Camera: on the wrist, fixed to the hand. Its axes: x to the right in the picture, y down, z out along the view.
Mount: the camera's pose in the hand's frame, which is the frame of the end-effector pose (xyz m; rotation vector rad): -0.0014 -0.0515 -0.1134 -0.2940 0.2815 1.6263
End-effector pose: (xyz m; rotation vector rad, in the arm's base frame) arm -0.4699 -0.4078 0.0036 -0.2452 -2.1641 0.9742
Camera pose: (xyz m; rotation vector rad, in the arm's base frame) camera -0.3840 -0.3796 0.0893 -2.3148 -1.5032 1.2007
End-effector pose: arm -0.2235 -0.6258 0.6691 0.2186 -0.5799 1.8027
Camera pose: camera -0.1585 -0.5607 0.5851 0.8392 0.7617 -2.6583
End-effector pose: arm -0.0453 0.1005 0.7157 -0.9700 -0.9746 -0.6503
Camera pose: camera -0.0447 -0.0238 0.7085 -1.4958 0.3360 0.4753
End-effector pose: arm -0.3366 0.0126 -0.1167 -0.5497 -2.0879 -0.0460
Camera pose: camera -0.2664 -0.0618 -0.0457 -2.0791 -0.8753 0.4751
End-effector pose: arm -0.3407 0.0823 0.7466 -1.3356 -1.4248 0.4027
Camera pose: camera -0.2708 0.0190 0.8279 -2.4629 0.1367 0.9744
